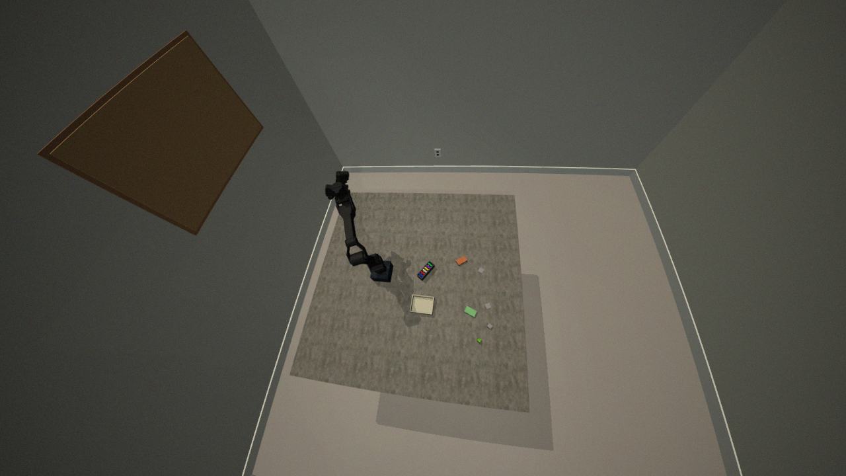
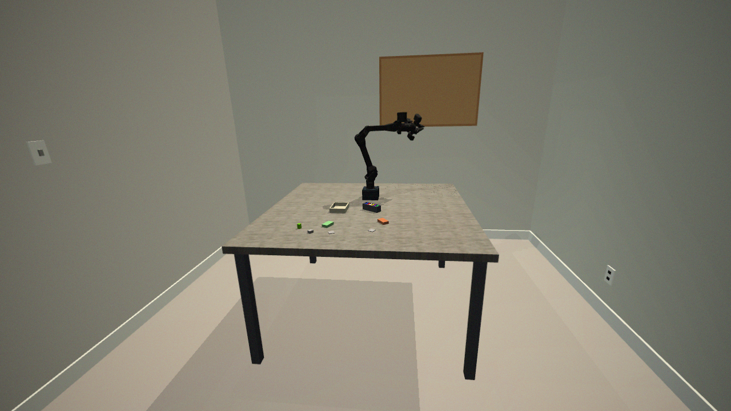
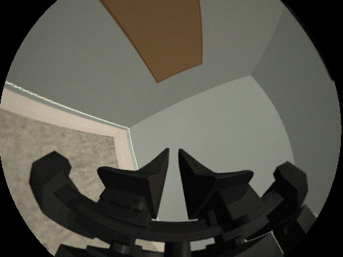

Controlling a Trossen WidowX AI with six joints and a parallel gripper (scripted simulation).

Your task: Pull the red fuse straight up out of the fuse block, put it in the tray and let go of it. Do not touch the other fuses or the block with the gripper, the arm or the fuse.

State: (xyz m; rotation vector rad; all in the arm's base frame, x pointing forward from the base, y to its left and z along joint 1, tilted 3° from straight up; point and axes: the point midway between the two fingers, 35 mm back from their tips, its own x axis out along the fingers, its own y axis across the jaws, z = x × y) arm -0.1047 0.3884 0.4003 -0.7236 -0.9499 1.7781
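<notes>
My gripper tip is 45 cm above the red fuse, 44 cm to the left of it and 39 cm short of it. Also, from my gripper tip: orange block 63 cm ahead, 47 cm below, 38 cm to the right; green block 70 cm to the right, 64 cm ahead, 47 cm below; tray 63 cm to the right, 48 cm below, 37 cm ahead.
</notes>
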